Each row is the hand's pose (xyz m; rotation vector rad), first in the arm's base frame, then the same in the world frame.
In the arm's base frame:
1: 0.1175 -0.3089 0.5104 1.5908 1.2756 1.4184
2: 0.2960 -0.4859 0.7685 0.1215 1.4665 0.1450
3: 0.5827 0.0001 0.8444 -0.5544 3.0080 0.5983
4: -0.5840 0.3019 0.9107 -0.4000 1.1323 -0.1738
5: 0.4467 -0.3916 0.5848 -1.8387 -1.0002 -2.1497
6: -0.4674 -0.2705 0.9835 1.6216 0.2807 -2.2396
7: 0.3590 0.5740 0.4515 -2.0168 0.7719 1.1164
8: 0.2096 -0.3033 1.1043 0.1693 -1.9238 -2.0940
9: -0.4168 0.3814 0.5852 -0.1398 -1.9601 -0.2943
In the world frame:
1: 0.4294 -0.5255 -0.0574 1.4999 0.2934 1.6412
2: 0.3615 -0.8235 0.1333 0.7077 0.8544 0.0424
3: 0.7100 -0.6013 0.5248 0.0687 2.3303 0.8126
4: -0.1053 0.2586 0.2956 0.2714 0.7176 -0.4579
5: 0.6096 -0.7871 0.0835 1.3572 0.1199 2.6600
6: -0.2593 -0.2850 0.1302 -2.2955 -0.1646 1.7974
7: 0.9578 0.0734 0.3936 -1.5561 0.6740 0.3979
8: 0.1774 -0.7044 0.4580 -0.2728 1.4604 2.2547
9: 0.2274 0.3060 0.1305 -0.3277 -2.2994 -1.1183

